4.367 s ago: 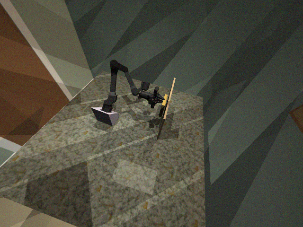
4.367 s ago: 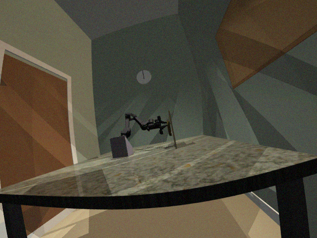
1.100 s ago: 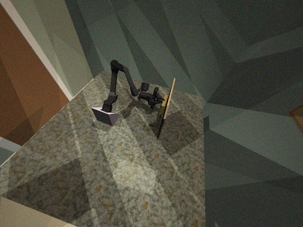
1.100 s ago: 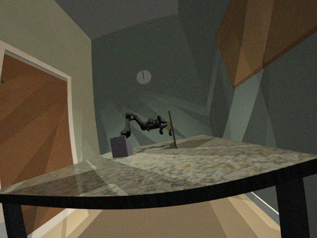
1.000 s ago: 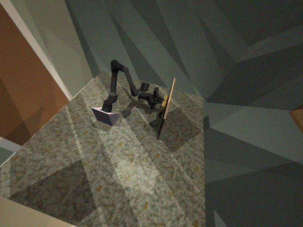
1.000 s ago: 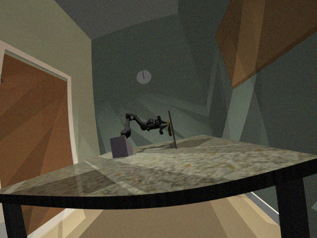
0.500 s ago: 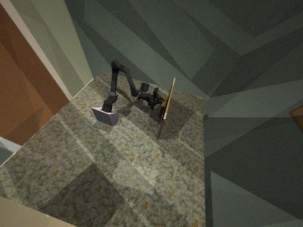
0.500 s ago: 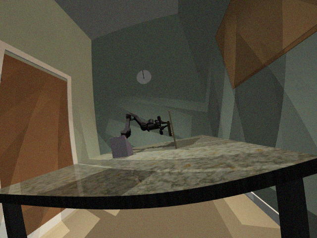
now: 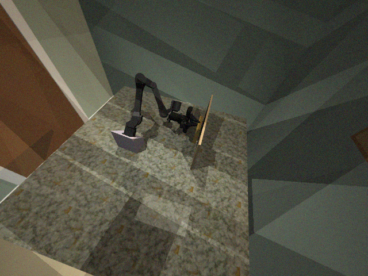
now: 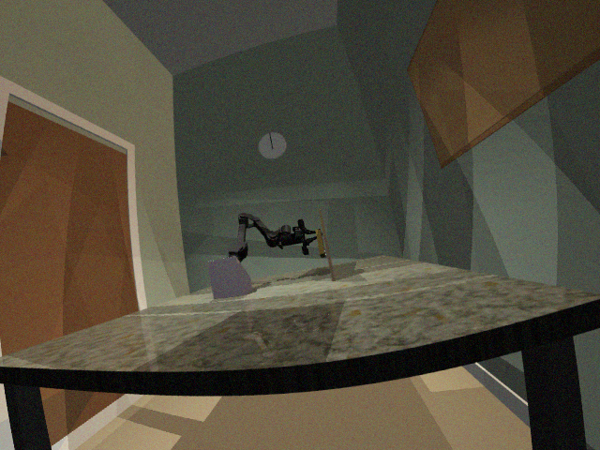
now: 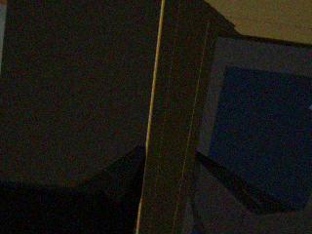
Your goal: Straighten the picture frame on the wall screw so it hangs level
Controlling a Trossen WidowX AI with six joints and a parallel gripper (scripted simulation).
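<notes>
Now: gripper tip 5 cm above the picture frame and 1 cm short of it. From my gripper tip the other things lie so: thin upright wall panel: 6 cm below, 2 cm ahead.
</notes>
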